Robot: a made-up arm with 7 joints. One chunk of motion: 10 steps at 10 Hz.
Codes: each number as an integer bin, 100 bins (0 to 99) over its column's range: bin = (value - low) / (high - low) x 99, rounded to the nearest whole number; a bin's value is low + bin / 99 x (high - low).
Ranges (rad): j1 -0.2..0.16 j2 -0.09..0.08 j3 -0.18..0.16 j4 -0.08..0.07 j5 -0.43..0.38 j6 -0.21..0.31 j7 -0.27..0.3
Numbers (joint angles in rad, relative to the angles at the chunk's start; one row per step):
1: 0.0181 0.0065 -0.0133 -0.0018 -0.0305 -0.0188 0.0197
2: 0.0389 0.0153 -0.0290 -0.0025 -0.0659 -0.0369 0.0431
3: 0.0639 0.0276 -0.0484 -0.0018 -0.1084 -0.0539 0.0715
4: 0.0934 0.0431 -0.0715 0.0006 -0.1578 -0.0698 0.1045
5: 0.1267 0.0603 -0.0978 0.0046 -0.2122 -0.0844 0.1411
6: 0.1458 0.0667 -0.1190 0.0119 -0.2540 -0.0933 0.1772
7: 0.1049 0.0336 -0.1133 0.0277 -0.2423 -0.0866 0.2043
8: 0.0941 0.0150 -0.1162 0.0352 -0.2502 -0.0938 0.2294
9: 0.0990 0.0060 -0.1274 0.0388 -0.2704 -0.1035 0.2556
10: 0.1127 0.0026 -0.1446 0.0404 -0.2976 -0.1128 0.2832
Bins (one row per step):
1: 60 56 49 52 49 36 50
2: 66 61 44 51 45 33 54
3: 73 68 38 52 39 30 59
4: 81 78 32 53 33 27 65
5: 90 88 24 56 27 24 71
6: 95 91 18 61 22 22 78
7: 84 72 19 71 23 23 82
8: 81 61 19 76 22 22 87
9: 82 56 15 78 20 20 91
10: 86 54 10 79 16 19 96

